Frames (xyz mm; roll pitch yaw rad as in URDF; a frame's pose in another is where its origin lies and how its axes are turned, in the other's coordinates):
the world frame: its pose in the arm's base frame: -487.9 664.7 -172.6 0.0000 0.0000 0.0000
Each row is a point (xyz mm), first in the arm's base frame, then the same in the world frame.
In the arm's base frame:
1: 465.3 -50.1 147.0
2: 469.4 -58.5 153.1
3: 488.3 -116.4 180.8
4: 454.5 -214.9 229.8
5: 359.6 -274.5 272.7
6: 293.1 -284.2 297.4
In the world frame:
1: 953.2 -714.8 319.6
2: 957.3 -723.2 325.7
3: 976.2 -781.1 353.4
4: 942.4 -879.6 402.4
5: 847.5 -939.2 445.3
6: 781.0 -948.9 470.0

